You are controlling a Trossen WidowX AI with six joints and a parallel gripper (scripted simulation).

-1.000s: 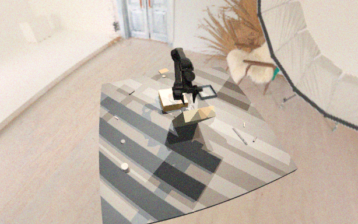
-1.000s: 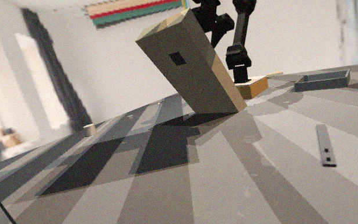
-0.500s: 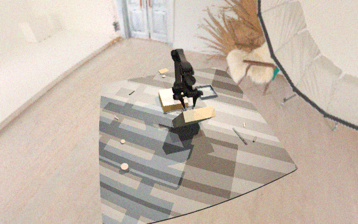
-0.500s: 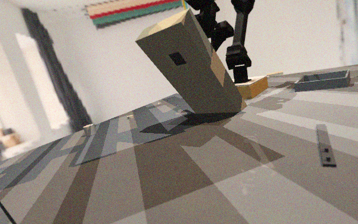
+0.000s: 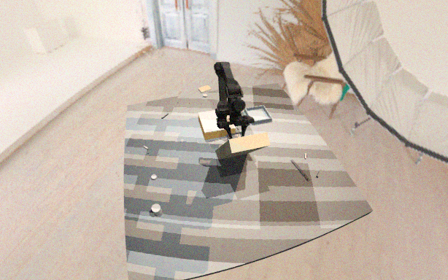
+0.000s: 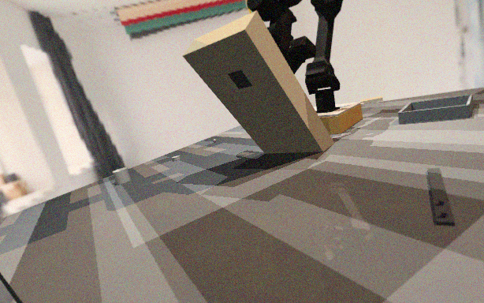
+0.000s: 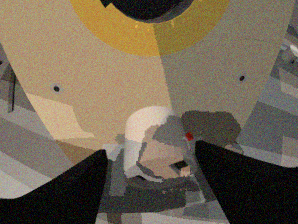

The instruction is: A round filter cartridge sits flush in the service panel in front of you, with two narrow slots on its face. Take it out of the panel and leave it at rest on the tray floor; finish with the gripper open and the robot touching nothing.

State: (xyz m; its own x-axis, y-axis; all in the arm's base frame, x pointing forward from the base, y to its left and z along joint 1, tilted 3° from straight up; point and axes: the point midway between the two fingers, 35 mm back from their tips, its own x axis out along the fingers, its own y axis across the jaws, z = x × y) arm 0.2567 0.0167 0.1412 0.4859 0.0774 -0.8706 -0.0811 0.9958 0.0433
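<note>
Now: gripper tip right at the grey filter cartridge. From my gripper tip the other things lie so: tan service panel: 40 mm ahead, 20 mm below; then tray: 350 mm behind, 260 mm to the left, 170 mm below.
</note>
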